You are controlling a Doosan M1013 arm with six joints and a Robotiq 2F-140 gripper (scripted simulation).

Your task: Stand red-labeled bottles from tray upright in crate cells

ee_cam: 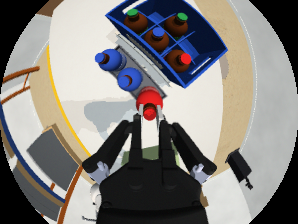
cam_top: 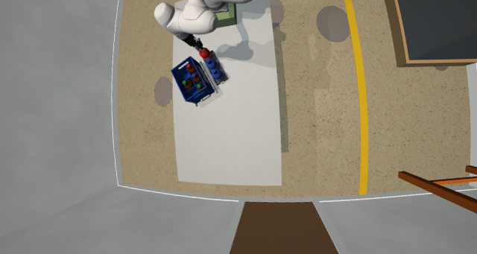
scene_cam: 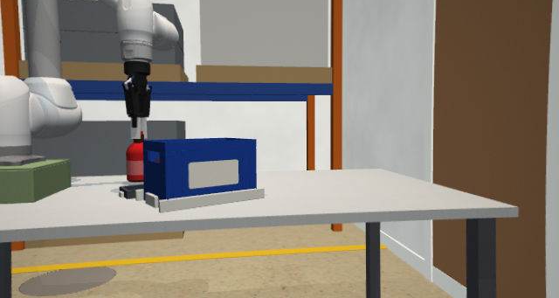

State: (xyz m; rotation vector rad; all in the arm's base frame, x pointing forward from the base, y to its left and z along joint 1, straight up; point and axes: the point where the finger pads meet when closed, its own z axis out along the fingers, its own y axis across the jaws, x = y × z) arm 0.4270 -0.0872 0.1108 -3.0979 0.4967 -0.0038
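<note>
My gripper is now 90 mm above the red-labeled bottle. From my hand the other things lie so: blue crate (190 mm ahead, 100 mm to the right, 130 mm below).
</note>
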